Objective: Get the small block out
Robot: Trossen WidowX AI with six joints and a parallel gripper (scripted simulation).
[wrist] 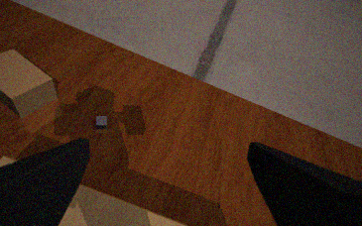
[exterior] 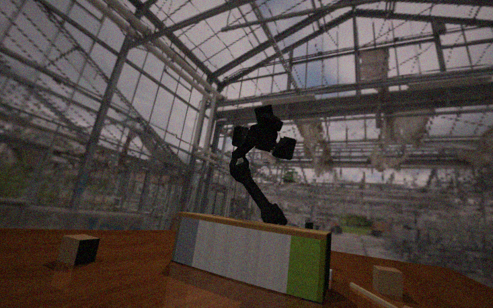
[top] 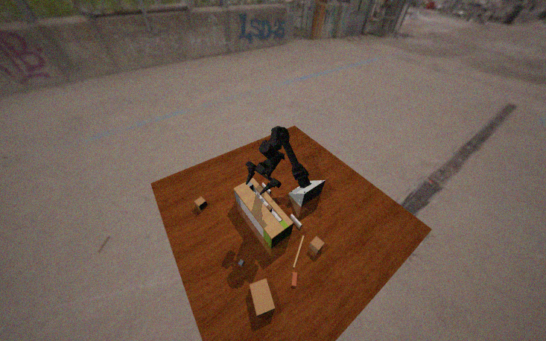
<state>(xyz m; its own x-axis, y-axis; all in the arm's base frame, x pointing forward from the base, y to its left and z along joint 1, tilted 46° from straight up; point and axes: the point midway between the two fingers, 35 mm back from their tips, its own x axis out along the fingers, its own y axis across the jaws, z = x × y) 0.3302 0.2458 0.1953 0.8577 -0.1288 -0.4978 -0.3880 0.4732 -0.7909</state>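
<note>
The thin stick is 31 cm below my gripper tip, 27 cm to the left of it and 12 cm behind it. Also, from my gripper tip: flat cardboard block 36 cm to the left, 29 cm below, 15 cm ahead; grey piece 31 cm below, 17 cm to the left, 17 cm ahead.
</note>
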